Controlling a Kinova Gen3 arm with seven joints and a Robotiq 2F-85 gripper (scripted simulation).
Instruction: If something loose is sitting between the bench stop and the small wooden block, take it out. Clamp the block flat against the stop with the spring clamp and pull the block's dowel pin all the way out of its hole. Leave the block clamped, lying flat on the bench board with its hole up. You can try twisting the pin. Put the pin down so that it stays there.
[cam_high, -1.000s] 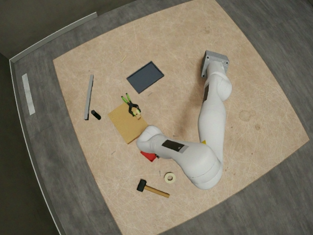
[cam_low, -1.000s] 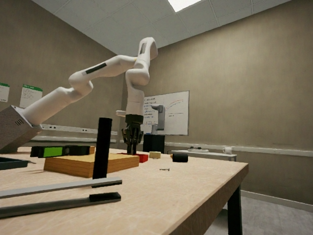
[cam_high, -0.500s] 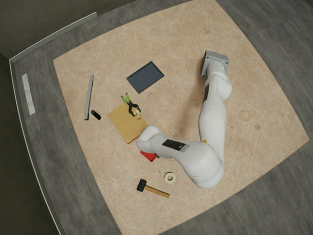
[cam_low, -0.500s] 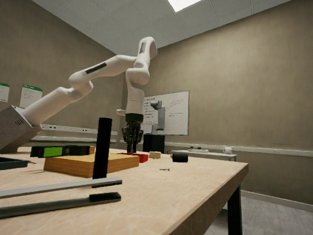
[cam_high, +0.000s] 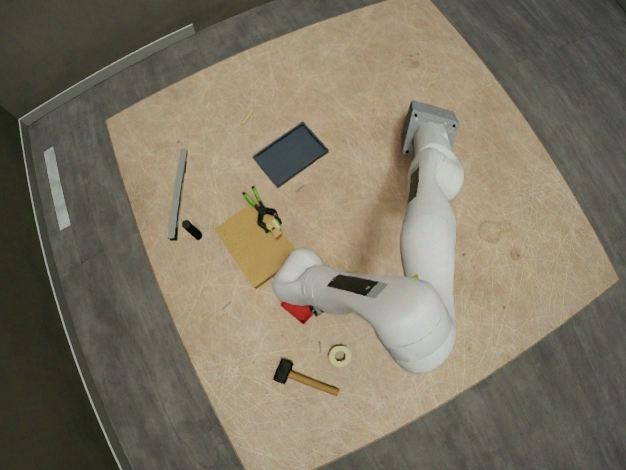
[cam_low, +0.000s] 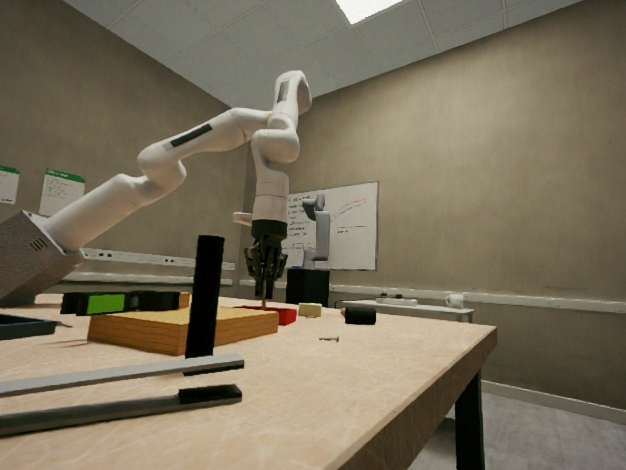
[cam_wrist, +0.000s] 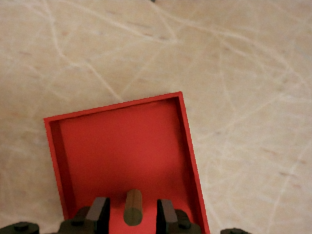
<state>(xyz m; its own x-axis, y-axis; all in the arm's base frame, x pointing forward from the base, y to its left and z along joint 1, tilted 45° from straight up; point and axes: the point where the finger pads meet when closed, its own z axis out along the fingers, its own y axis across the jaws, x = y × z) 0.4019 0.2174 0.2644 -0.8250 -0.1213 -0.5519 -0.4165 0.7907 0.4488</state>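
Now: hand 40 mm above the dowel pin. Also, from my hand: wooden bench board: 170 mm to the right, 110 mm ahead, 40 mm below; then small wooden block: 190 mm to the right, 50 mm ahead, 20 mm below; then red block: 50 mm below.
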